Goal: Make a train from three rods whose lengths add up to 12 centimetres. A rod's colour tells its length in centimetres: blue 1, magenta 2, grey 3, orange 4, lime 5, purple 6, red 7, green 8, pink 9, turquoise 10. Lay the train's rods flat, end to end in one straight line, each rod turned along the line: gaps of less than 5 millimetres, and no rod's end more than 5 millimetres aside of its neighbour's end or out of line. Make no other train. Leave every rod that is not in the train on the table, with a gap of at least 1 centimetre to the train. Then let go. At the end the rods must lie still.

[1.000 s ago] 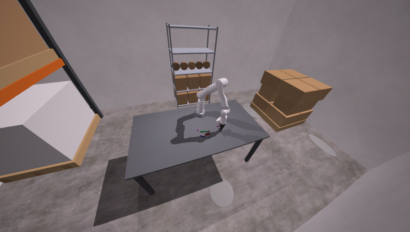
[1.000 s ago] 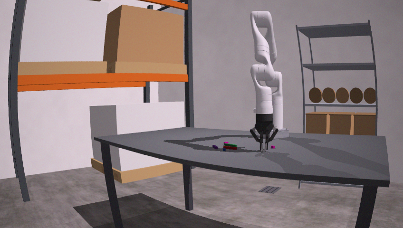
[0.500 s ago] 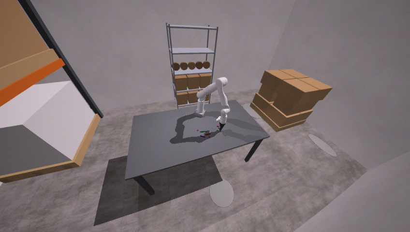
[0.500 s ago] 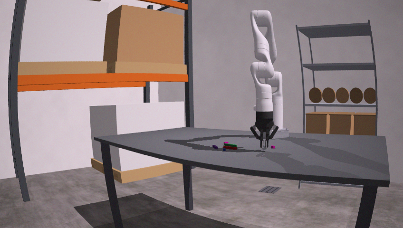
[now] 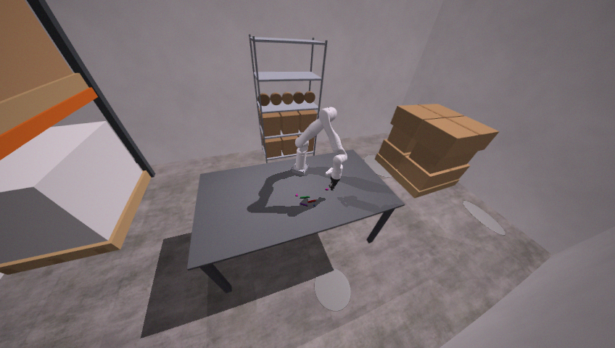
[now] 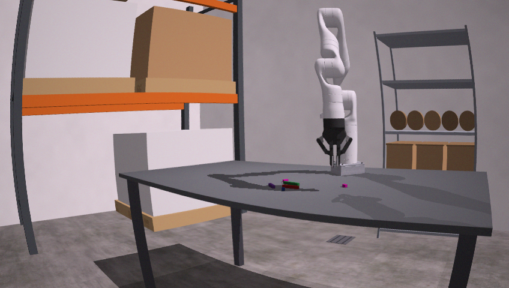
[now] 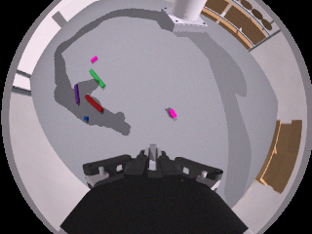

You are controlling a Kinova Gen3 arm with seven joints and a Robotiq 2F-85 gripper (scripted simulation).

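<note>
Now: the green rod 21 cm to the right of my hand, 10 cm below it and 8 cm behind it. The rest, counted from my hand: red rod (18 cm to the right, 10 cm below, 2 cm behind); then grey rod (2 cm below); then blue rod (18 cm to the right, 10 cm below, 3 cm ahead).
</note>
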